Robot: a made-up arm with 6 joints.
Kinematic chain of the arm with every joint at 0, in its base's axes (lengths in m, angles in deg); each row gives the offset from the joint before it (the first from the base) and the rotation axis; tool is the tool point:
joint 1: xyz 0 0 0.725 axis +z
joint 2: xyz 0.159 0 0 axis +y
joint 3: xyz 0 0 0.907 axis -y
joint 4: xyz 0 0 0.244 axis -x
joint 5: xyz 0.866 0 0 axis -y
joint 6: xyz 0.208 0 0 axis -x
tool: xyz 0 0 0
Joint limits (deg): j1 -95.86..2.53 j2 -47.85..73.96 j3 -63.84..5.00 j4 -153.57..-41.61 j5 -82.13..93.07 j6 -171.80..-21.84
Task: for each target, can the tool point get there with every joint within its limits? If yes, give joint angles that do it. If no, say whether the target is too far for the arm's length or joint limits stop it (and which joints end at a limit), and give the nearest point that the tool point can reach.
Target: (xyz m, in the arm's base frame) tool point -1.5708 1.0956 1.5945
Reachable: no: joint limits stop it (at a limit: joint 2, joint 3, joint 4, joint 5) | nearest point -0.2824 0.1970 2.2562 | short by 1.705 m
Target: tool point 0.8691 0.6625 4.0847
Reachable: no: too far | nearest point 0.5162 0.0963 2.3670 | short by 1.843 m
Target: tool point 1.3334 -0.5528 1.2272
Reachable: yes | joints -15.96 24.14 -4.54 -120.13 66.37 -110.78
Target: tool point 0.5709 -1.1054 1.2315
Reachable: yes | joints -67.85 5.56 -34.73 -130.43 -45.01 -138.81
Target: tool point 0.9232 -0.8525 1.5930
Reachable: yes | joints -41.52 -0.32 -16.08 -55.78 8.79 -90.50
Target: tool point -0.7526 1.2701 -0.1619
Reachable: no: joint limits stop it (at a limit: joint 1, joint 2, joint 3) | nearest point 0.4052 0.1650 0.1708 | short by 1.635 m
